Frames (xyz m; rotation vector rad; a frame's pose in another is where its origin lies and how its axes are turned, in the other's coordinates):
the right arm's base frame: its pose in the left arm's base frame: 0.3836 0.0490 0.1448 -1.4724 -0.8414 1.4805
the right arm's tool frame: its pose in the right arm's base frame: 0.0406 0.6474 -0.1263 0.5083 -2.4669 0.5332
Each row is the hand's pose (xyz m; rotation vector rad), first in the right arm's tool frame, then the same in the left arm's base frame.
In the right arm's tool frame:
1: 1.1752 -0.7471 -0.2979 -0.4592 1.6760 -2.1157
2: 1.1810 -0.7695 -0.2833 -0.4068 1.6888 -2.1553
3: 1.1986 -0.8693 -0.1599 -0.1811 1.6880 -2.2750
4: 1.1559 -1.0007 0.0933 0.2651 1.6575 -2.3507
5: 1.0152 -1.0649 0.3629 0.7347 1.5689 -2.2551
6: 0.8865 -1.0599 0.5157 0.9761 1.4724 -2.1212
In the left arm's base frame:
1: -0.6091 -0.1501 0.4942 -0.4370 -0.0244 1.0915
2: -0.6042 -0.1398 0.5191 -0.4526 0.0269 1.0778
3: -0.5315 -0.1069 0.6574 -0.4801 0.2220 1.0631
4: -0.3248 -0.0544 0.8516 -0.5320 0.5465 1.1134
5: -0.0366 -0.0064 0.9577 -0.5723 0.8600 1.2623
6: 0.1620 0.0148 0.9647 -0.5684 1.0262 1.4040

